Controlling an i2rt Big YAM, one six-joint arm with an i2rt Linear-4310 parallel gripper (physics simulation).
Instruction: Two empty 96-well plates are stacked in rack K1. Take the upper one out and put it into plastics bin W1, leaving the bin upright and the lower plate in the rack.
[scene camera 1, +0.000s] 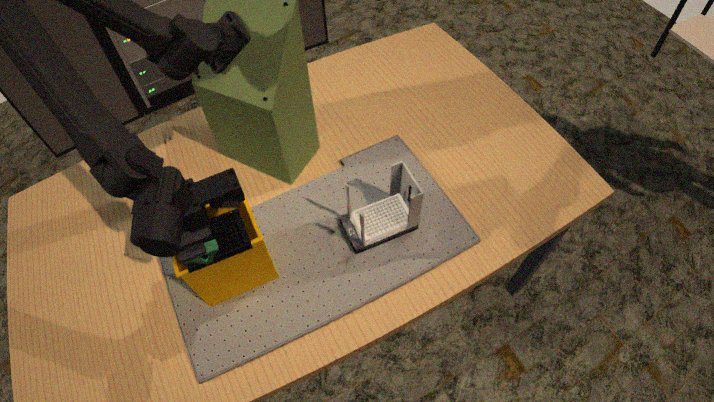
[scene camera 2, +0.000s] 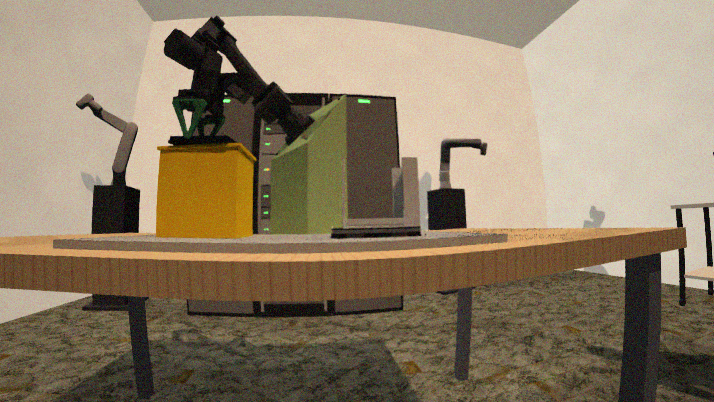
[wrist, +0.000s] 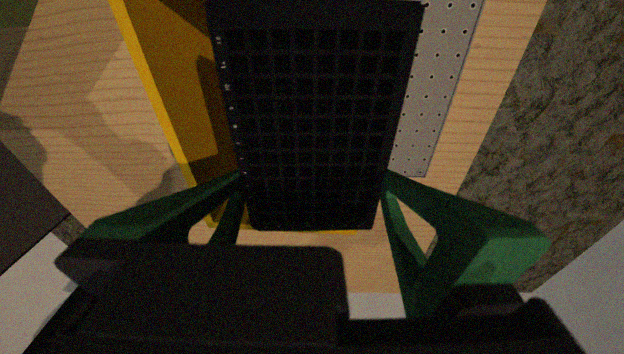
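Pixels of known places: gripper, fingertip midpoint: (scene camera 1: 202, 243) (scene camera 2: 196, 143) (wrist: 312, 177); arm's base, link origin: (scene camera 1: 225, 42) (scene camera 2: 300, 131).
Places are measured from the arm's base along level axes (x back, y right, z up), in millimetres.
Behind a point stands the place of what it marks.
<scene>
My gripper (scene camera 1: 216, 241) {x -317, y 261, z -152 mm} (scene camera 2: 199, 136) {x -317, y 261, z -152 mm} (wrist: 312, 177) {x -317, y 261, z -152 mm} is shut on a black 96-well plate (scene camera 1: 231, 234) {x -338, y 206, z -148 mm} (scene camera 2: 200, 141) {x -365, y 242, z -161 mm} (wrist: 315, 107) {x -328, y 218, z -147 mm}, its green fingers on the plate's two long sides. The plate is about level at the top of the yellow bin W1 (scene camera 1: 240, 278) {x -354, y 239, z -277 mm} (scene camera 2: 205, 192) {x -356, y 227, z -258 mm} (wrist: 150, 85) {x -240, y 193, z -164 mm}, which stands upright. In the wrist view the plate sits toward the bin's right side and hides that rim; a gap shows on the left. Whether it touches the rim cannot be told. The white lower plate (scene camera 1: 384, 218) {x -417, y -98, z -310 mm} sits flat in rack K1 (scene camera 1: 415, 210) {x -469, y -140, z -257 mm} (scene camera 2: 411, 195) {x -469, y -140, z -271 mm}.
The grey perforated board (scene camera 1: 310, 300) {x -458, y 143, z -344 mm} (scene camera 2: 280, 244) {x -530, y 90, z -345 mm} (wrist: 425, 107) {x -453, y 315, z -344 mm} under bin and rack lies on the wooden table (scene camera 1: 450, 85) {x -164, y -595, z -357 mm} (scene camera 2: 320, 277) {x -615, y 55, z -374 mm}. The tall green pedestal (scene camera 1: 260, 130) {x -123, y 21, z -174 mm} (scene camera 2: 320, 185) {x -153, y -40, z -211 mm} stands behind, between bin and rack. The rack's tall end walls rise above its plate.
</scene>
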